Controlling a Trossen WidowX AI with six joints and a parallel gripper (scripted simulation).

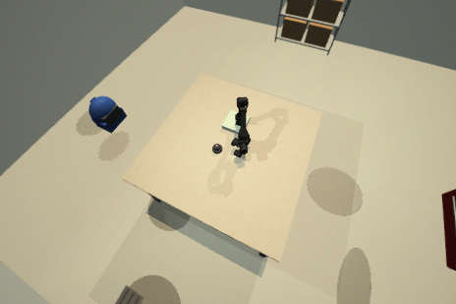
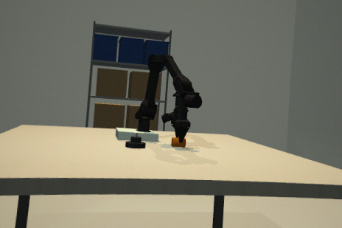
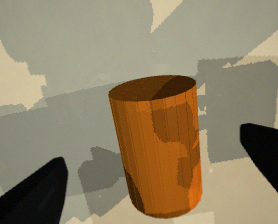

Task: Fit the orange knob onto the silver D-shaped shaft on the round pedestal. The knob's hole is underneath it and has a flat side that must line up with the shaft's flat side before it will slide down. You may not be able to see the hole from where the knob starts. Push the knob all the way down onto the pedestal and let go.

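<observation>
Right now my gripper tip is 1 cm to the left of the orange knob and 1 cm past it. Also, from my gripper tip: round pedestal: 21 cm to the right, 3 cm ahead, 1 cm above.
</observation>
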